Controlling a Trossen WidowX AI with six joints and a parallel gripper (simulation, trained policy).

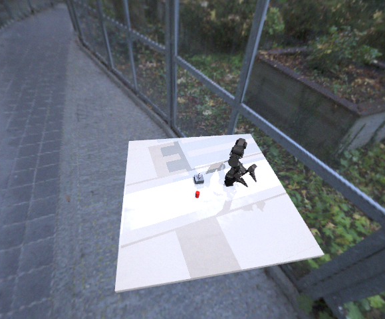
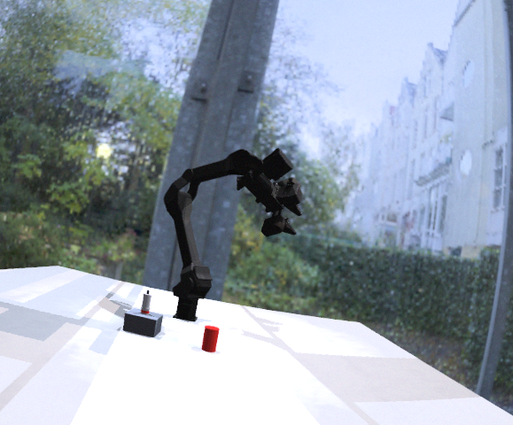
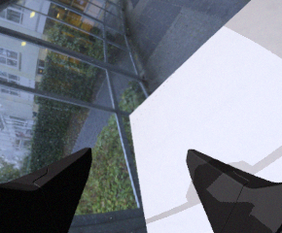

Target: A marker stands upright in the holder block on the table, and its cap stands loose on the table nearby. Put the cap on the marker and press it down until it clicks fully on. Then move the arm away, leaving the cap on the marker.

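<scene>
My gripper tip is now 30 cm short of the red cap, 29 cm above it and 17 cm to the left of it. The rest, counted from my gripper tip: dark holder block: 33 cm to the right, 30 cm below, 26 cm ahead; then grey marker: 33 cm to the right, 26 cm ahead, 25 cm below.
</scene>
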